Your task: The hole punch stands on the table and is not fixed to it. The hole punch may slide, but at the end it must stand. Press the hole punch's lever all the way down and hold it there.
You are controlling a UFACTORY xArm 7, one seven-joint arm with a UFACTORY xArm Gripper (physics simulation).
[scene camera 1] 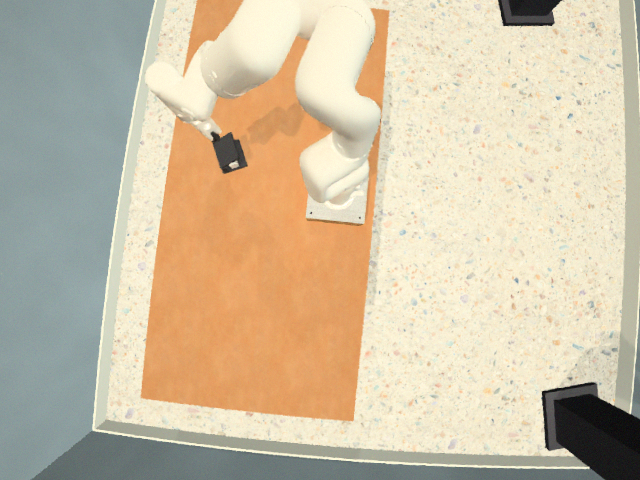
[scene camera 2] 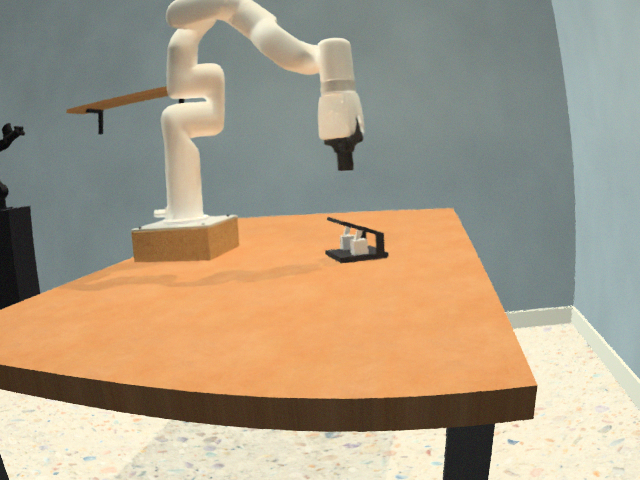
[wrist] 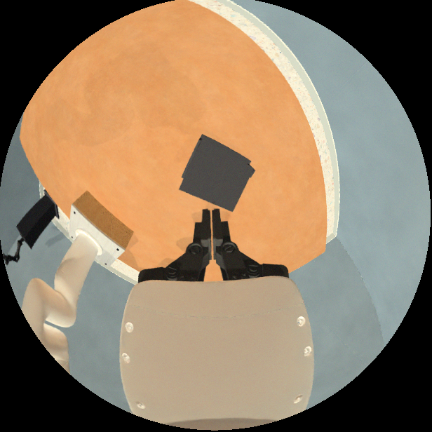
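Seen in the pictures: gripper, fingertip midpoint: (scene camera 1: 215,139) (scene camera 2: 346,170); arm's base at its link origin: (scene camera 2: 186,221).
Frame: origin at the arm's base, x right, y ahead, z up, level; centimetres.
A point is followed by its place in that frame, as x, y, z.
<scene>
The hole punch (scene camera 1: 229,152) {20.3, 39.8, -0.9} (scene camera 2: 356,241) {27.0, 41.3, -4.3} (wrist: 217,173) is black with light grey blocks between base and lever. It stands upright on the table (scene camera 1: 248,310) {-42.1, 39.6, -8.3} (scene camera 2: 289,330) {74.5, 28.9, -8.3} (wrist: 150,75). Its lever (scene camera 1: 226,147) {22.5, 40.9, -1.1} (scene camera 2: 354,225) {27.3, 41.1, -1.0} is raised, sloping up from the hinge post at the right in scene camera 2. My gripper (scene camera 1: 215,136) {20.3, 40.5, 10.2} (scene camera 2: 345,169) {20.3, 40.5, 10.2} (wrist: 211,219) is shut and empty, pointing down. It hangs well above the lever in scene camera 2, apart from it. In the wrist view the fingertips lie just below the punch's edge, and the lever plate hides most of the base.
The arm's base block (scene camera 1: 336,212) {-7.1, 1.1, 0.0} (scene camera 2: 173,243) {11.9, -1.1, -3.9} (wrist: 107,215) stands on the table, left of the punch in scene camera 2. A wooden wall shelf (scene camera 2: 124,99) is behind the arm. A black pedestal (scene camera 2: 19,248) stands beyond the table at the left.
</scene>
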